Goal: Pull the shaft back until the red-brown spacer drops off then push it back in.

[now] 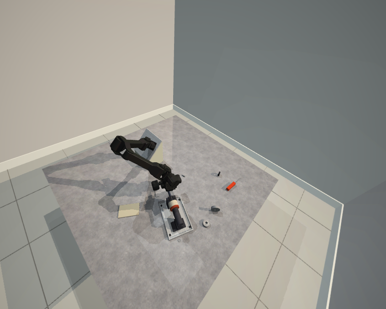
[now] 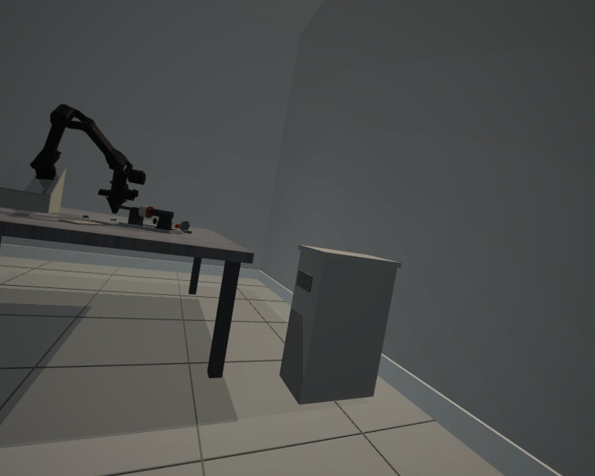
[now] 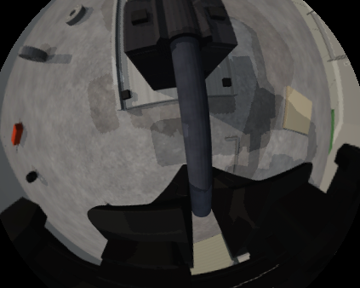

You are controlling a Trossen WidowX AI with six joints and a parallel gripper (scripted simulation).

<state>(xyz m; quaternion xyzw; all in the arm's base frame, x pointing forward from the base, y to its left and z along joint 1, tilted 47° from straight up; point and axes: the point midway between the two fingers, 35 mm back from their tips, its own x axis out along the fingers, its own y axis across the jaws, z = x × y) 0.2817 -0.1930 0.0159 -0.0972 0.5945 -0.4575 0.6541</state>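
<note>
Now: the dark shaft 6 cm ahead of my gripper tip, 3 cm to the right of it and 3 cm above it. Round my gripper tip: black piece (20 cm ahead, 39 cm to the left, 3 cm below); then beige card (9 cm behind, 25 cm to the right, 4 cm below); then red-brown spacer (14 cm ahead, 8 cm to the right, 3 cm above).
</note>
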